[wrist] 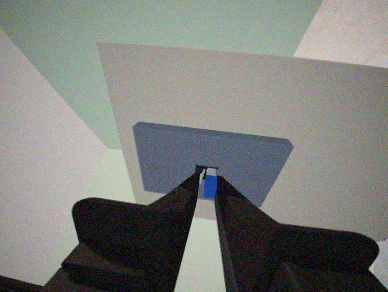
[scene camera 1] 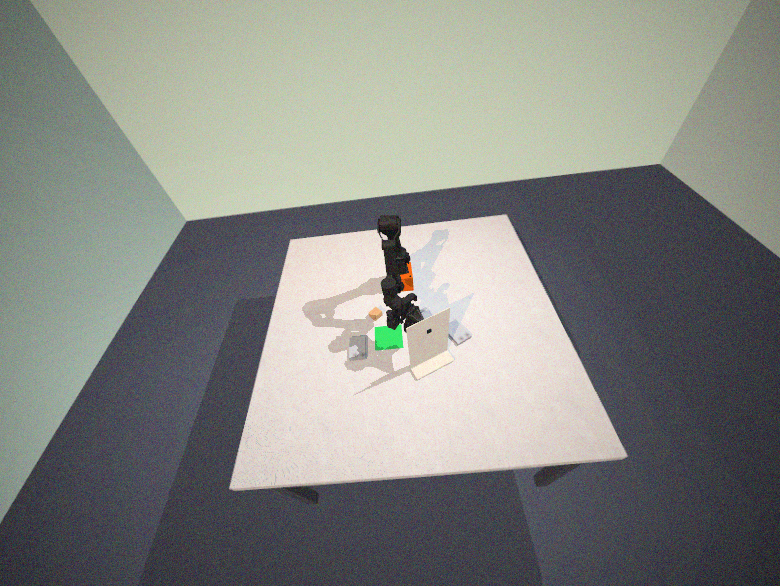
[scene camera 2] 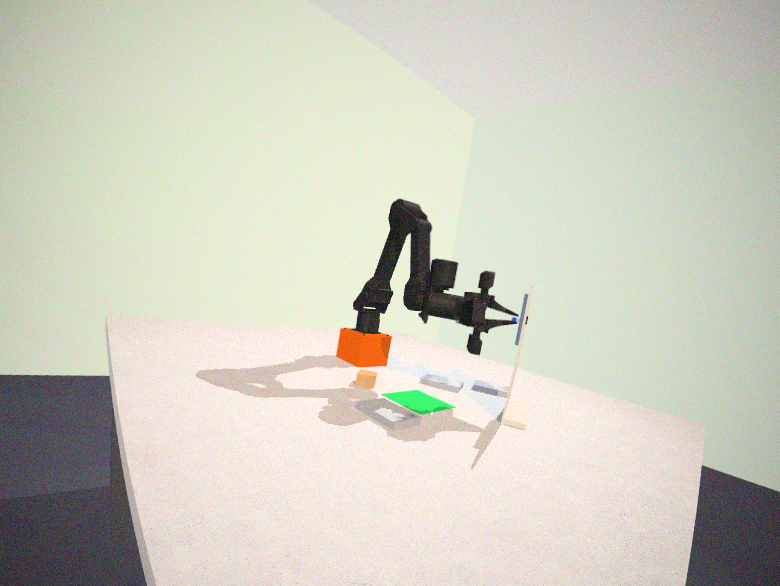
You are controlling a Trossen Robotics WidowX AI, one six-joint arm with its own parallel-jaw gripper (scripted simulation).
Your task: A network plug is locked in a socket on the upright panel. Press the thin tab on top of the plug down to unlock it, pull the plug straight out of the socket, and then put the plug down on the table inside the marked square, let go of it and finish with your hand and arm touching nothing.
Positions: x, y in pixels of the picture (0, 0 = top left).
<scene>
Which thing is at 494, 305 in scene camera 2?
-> The gripper.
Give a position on a panel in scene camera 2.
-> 515, 413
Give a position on a grey flat block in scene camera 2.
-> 393, 416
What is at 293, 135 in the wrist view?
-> A panel.
</scene>
